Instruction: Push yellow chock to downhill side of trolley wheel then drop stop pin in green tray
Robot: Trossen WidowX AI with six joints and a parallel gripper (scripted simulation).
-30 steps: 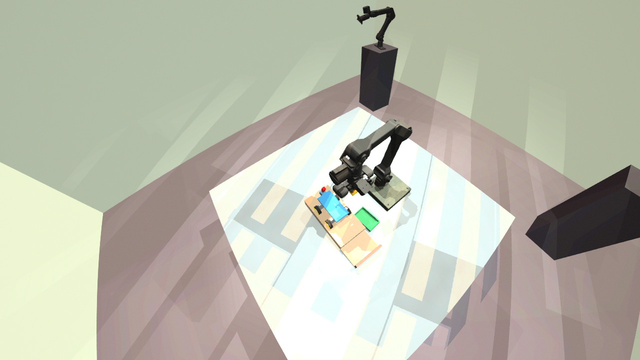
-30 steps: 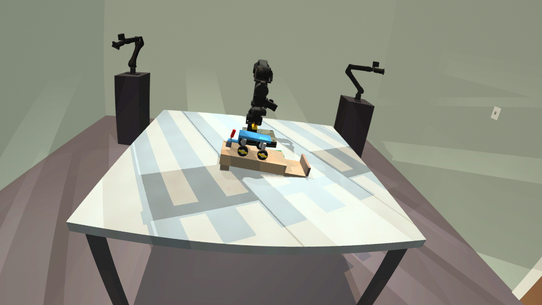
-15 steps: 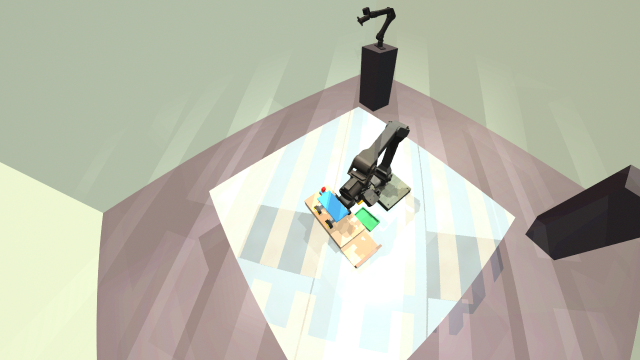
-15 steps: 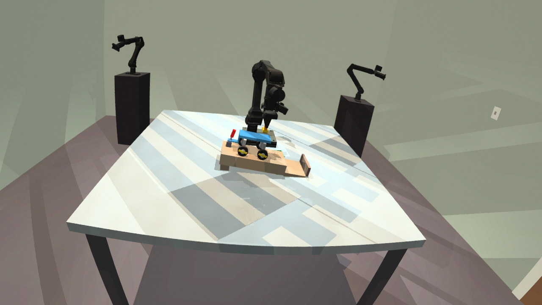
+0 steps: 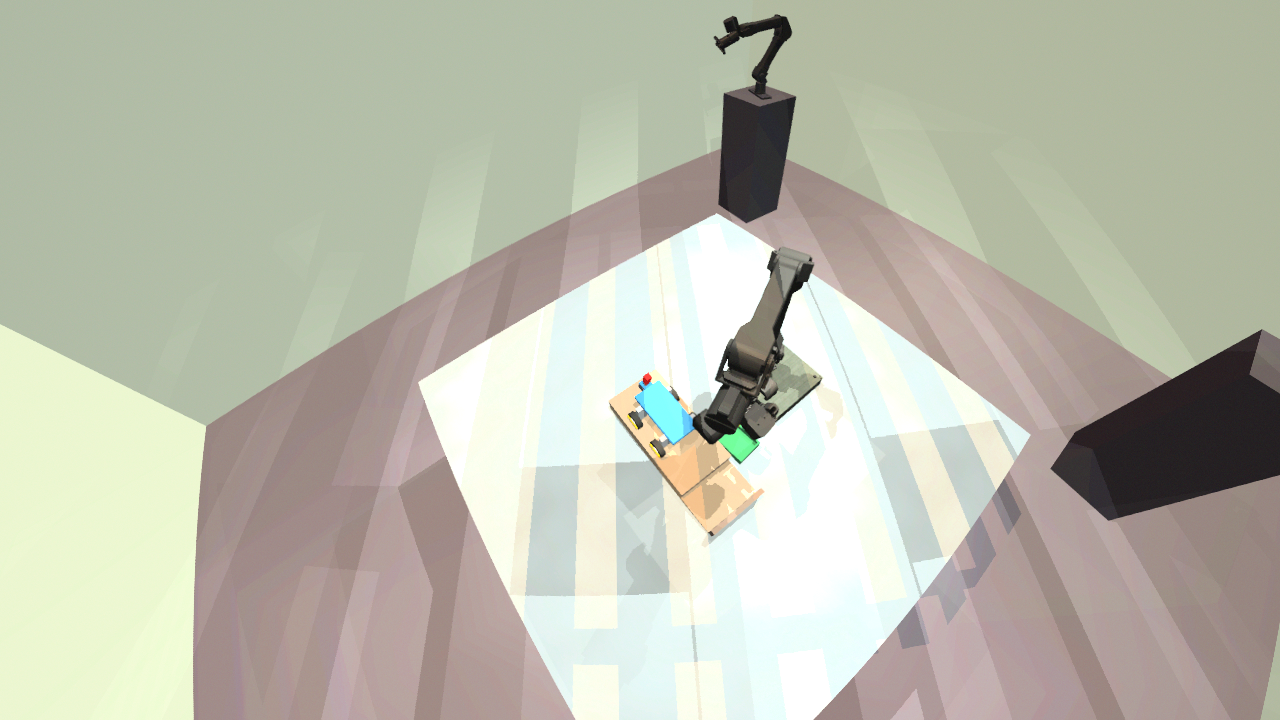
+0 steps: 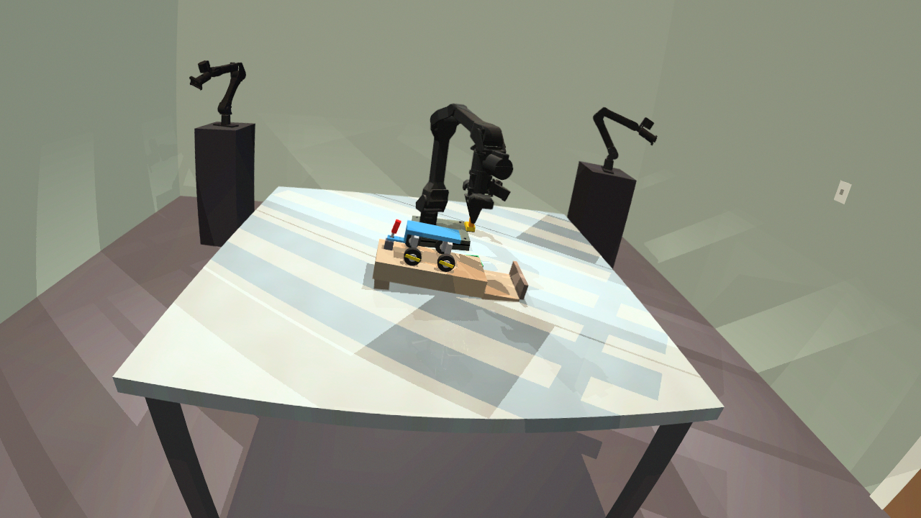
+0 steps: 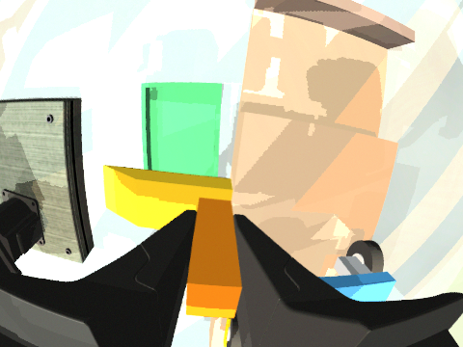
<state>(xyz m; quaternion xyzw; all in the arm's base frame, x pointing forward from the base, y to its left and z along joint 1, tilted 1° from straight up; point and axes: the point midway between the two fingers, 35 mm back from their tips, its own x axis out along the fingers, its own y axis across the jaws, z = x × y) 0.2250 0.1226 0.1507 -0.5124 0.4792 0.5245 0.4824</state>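
Right now my gripper tip is 21 cm to the left of the red-headed stop pin, 9 cm short of it and 3 cm above it. Also, from my gripper tip: yellow chock 2 cm behind, 1 cm below; blue trolley 11 cm to the right, 10 cm ahead, 4 cm below; green tray 16 cm below, 3 cm behind, 1 cm to the right.
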